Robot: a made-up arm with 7 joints. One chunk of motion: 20 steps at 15 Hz.
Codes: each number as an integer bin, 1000 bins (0 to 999) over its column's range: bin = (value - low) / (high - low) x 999, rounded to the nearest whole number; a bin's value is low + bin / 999 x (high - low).
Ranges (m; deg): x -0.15..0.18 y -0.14..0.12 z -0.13..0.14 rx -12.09..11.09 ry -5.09..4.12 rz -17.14..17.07
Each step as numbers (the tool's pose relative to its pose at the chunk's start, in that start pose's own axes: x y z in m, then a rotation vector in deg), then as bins.
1 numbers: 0.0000 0.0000 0.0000 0.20 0.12 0.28
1 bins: 454 538 481 530 565 509
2 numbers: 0.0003 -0.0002 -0.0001 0.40 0.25 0.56
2 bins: 455 537 481 538 579 517
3 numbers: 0.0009 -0.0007 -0.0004 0.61 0.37 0.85
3 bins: 457 535 480 547 592 525
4 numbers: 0.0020 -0.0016 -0.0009 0.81 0.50 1.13
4 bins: 460 532 478 556 606 534
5 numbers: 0.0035 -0.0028 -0.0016 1.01 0.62 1.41
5 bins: 465 527 475 565 619 542
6 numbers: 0.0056 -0.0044 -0.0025 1.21 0.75 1.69
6 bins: 471 521 472 573 633 550
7 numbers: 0.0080 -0.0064 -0.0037 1.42 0.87 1.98
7 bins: 478 513 467 582 646 558
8 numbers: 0.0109 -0.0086 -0.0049 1.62 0.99 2.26
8 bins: 487 505 463 591 659 567
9 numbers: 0.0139 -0.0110 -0.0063 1.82 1.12 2.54
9 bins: 496 496 458 599 674 575
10 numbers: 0.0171 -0.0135 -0.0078 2.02 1.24 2.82
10 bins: 506 486 452 608 687 583
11 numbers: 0.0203 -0.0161 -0.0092 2.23 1.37 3.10
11 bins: 516 476 447 617 701 591
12 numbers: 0.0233 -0.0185 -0.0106 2.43 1.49 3.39
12 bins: 525 467 442 626 714 600
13 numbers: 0.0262 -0.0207 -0.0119 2.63 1.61 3.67
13 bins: 533 458 437 634 727 608
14 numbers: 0.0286 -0.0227 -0.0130 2.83 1.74 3.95
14 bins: 541 451 433 643 741 616
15 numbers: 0.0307 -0.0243 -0.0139 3.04 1.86 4.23
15 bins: 547 445 430 652 754 624
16 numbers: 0.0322 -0.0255 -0.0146 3.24 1.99 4.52
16 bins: 552 440 427 661 768 633
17 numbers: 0.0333 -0.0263 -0.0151 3.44 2.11 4.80
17 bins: 555 437 425 669 781 641
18 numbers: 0.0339 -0.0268 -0.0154 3.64 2.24 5.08
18 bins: 557 435 424 678 795 649
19 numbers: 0.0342 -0.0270 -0.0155 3.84 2.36 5.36
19 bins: 558 434 424 687 808 657
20 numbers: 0.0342 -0.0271 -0.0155 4.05 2.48 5.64
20 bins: 558 434 424 696 821 665
